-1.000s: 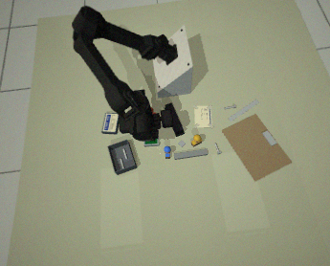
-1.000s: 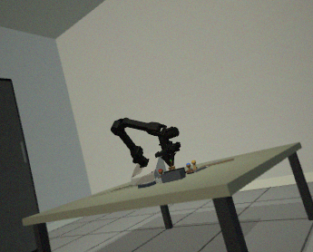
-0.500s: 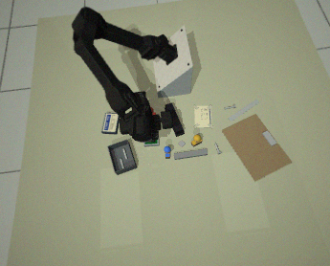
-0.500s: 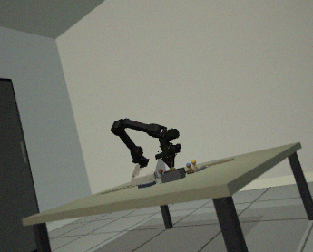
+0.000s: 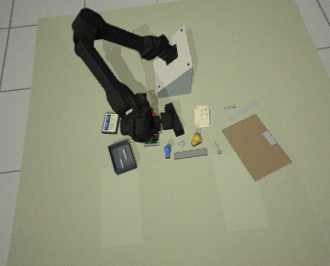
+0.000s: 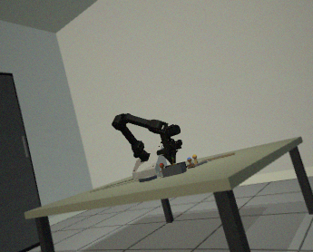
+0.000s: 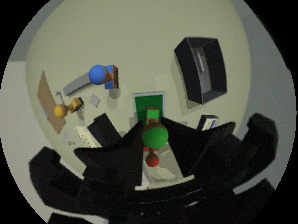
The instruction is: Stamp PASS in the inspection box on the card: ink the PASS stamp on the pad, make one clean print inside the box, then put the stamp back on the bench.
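My gripper tip is 1 cm past the green ink pad and 4 cm above it. The rest, counted from my gripper tip: green-knobbed stamp 1 cm below; red stamp 10 cm behind, 1 cm to the left, 3 cm below; blue stamp 8 cm ahead, 6 cm to the left, 3 cm below.
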